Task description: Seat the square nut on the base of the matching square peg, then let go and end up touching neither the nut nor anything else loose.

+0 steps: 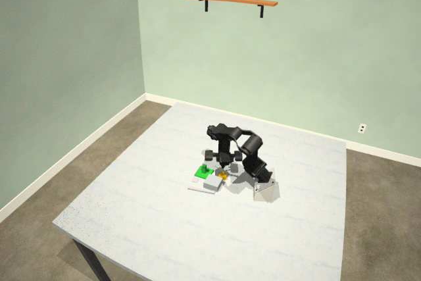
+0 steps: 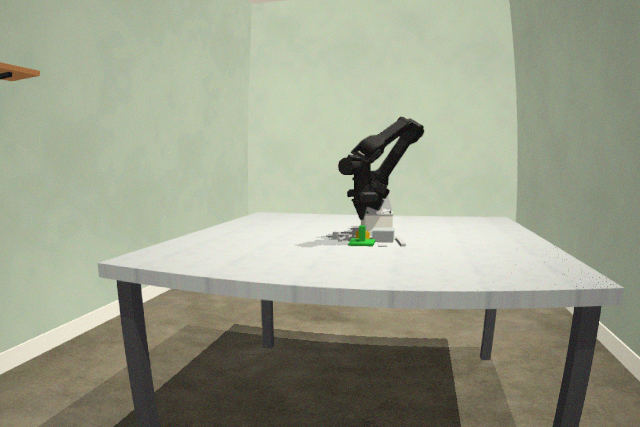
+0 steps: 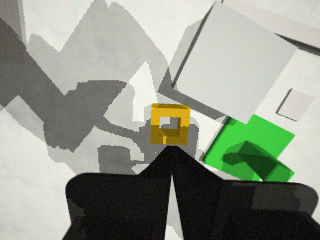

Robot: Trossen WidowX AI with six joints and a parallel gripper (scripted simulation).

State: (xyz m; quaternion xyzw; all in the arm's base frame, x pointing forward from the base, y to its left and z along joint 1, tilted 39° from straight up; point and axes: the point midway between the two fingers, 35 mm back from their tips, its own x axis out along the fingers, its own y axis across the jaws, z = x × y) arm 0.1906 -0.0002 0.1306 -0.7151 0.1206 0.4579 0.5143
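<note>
Right now the grey block is 8 cm to the left of my hand and 8 cm below it. The rest, counted from my hand: white strip 15 cm to the left, 10 cm below, 2 cm ahead; then small grey cube 9 cm below, 7 cm to the right, 5 cm ahead; then small white tile 12 cm to the left, 10 cm below, 9 cm ahead.
</note>
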